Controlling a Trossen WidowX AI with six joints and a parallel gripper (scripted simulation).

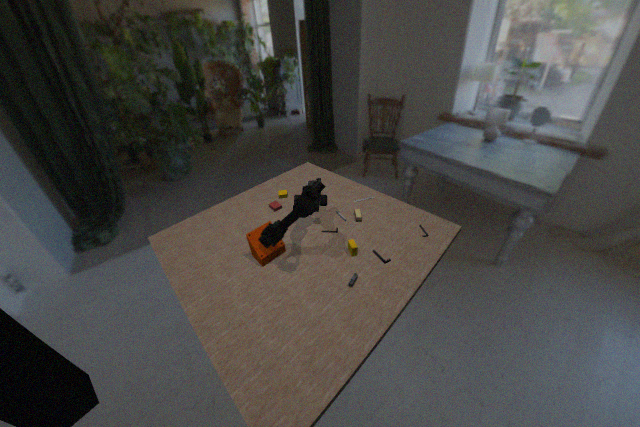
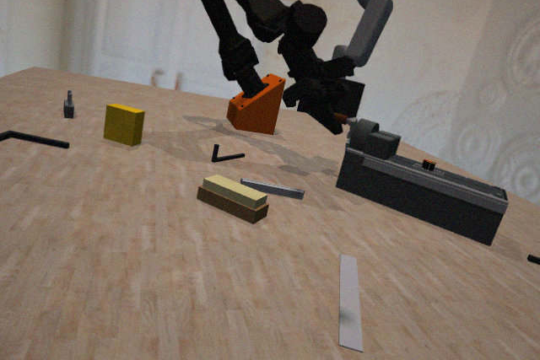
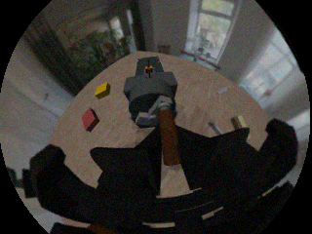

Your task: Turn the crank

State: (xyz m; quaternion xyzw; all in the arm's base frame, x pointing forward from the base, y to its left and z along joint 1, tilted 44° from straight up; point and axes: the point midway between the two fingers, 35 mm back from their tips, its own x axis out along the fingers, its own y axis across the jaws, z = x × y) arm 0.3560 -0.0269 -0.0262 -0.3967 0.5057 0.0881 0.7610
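The red pointer lies 130 mm ahead of my gripper tip, 100 mm to the left of it and 10 mm below it. From my gripper tip the other things lie so: brown crank handle 10 mm behind, 10 mm to the right, 30 mm above; then red block 80 mm behind, 260 mm to the left, 80 mm below; then grey bar 70 mm ahead, 160 mm to the right, 80 mm below.
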